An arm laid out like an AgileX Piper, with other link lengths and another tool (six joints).
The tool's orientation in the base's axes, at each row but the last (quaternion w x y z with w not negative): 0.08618 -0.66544 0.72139 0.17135; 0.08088 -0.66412 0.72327 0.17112; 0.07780 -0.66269 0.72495 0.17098; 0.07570 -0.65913 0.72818 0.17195
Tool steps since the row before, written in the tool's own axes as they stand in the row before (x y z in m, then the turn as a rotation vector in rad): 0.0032 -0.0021 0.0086 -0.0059 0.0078 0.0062; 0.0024 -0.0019 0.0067 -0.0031 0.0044 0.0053; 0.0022 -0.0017 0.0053 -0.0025 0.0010 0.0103; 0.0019 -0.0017 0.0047 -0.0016 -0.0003 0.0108
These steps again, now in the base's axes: 0.0009 0.0000 -0.0094 -0.0078 0.0082 -0.0026; 0.0009 0.0000 -0.0073 -0.0046 0.0050 -0.0032; 0.0008 -0.0003 -0.0059 -0.0019 0.0060 -0.0086; 0.0009 -0.0003 -0.0053 -0.0008 0.0053 -0.0095
